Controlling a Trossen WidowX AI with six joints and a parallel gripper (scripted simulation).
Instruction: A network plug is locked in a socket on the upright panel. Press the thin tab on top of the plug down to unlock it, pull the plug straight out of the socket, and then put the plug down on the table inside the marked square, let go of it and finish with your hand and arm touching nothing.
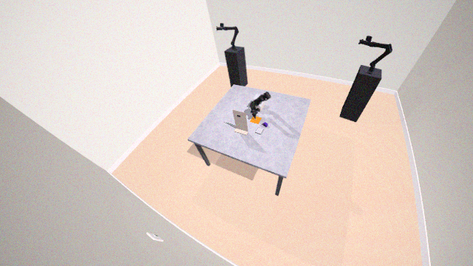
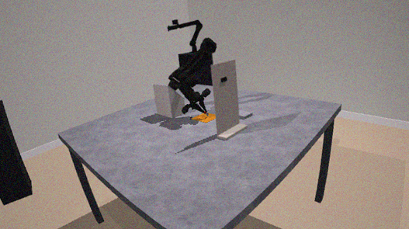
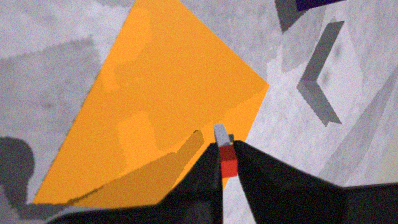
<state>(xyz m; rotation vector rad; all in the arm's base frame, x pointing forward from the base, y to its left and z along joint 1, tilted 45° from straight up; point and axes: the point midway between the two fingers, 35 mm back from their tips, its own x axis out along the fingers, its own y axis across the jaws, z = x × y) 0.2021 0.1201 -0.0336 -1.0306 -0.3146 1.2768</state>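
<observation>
My gripper tip is now 3 cm above the orange marked square and 1 cm past it. Round my gripper tip: flat pale plate 14 cm to the left, 13 cm ahead, 2 cm below; then network plug right at my gripper tip; then purple object 16 cm to the left, 2 cm ahead, 1 cm below.
</observation>
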